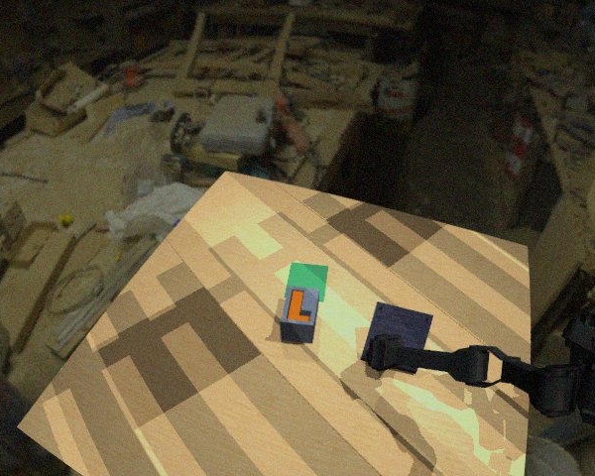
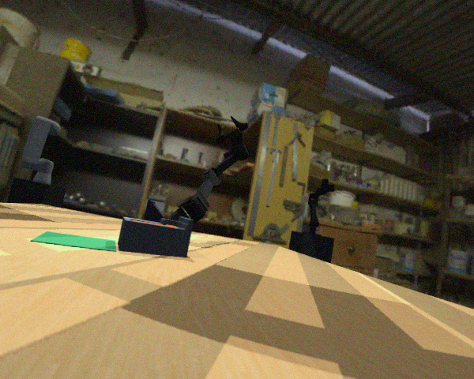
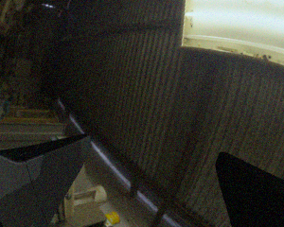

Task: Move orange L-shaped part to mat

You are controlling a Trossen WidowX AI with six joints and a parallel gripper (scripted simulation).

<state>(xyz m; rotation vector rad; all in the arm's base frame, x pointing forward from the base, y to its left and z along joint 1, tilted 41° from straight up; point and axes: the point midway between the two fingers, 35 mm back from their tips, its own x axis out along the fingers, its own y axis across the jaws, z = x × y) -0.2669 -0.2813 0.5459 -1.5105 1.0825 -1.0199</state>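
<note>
Now: the orange L-shaped part 61 cm ahead of my gripper tip, 11 cm to the right of it and 58 cm below it. Round my gripper tip: green mat (67 cm ahead, 26 cm to the right, 64 cm below).
</note>
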